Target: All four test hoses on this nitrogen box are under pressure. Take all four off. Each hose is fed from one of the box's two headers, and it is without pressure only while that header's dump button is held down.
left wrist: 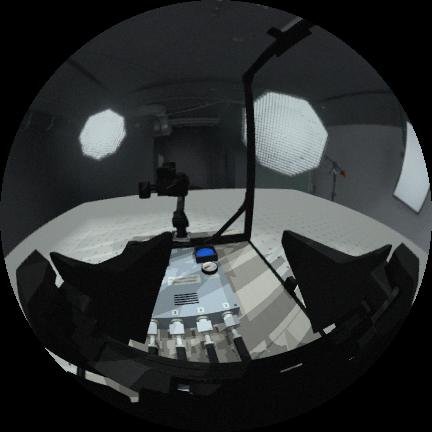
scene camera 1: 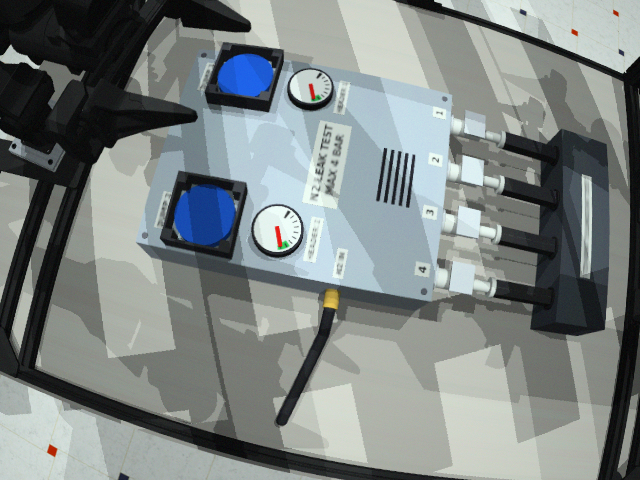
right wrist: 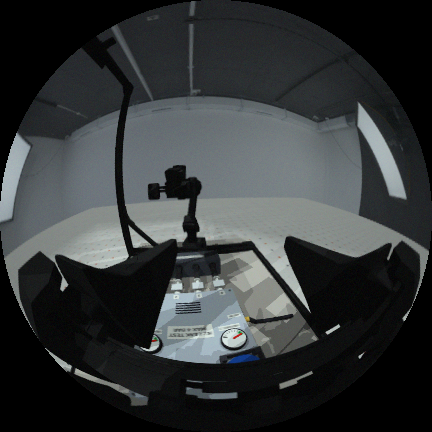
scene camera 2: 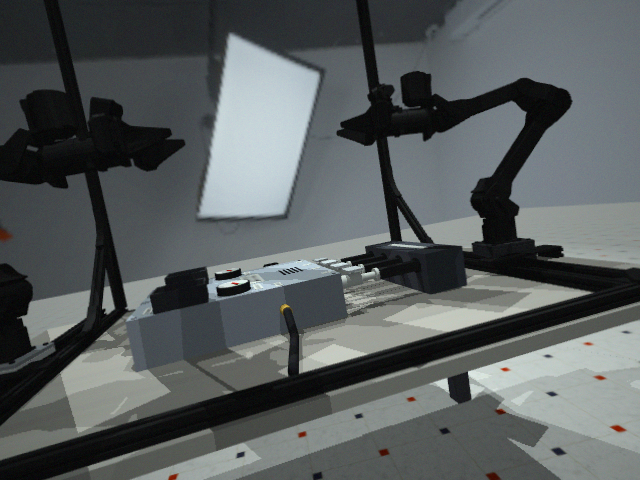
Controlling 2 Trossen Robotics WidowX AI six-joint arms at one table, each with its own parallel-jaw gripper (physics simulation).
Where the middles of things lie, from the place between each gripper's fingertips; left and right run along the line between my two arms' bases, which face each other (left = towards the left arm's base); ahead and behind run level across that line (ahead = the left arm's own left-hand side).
Scene:
The dark block (scene camera 1: 577, 273) is 8 cm behind my right hand, 44 cm to the left of it and 32 cm below it.
The dark block is 33 cm below my left hand, 10 cm to the left of it and 5 cm ahead of it.

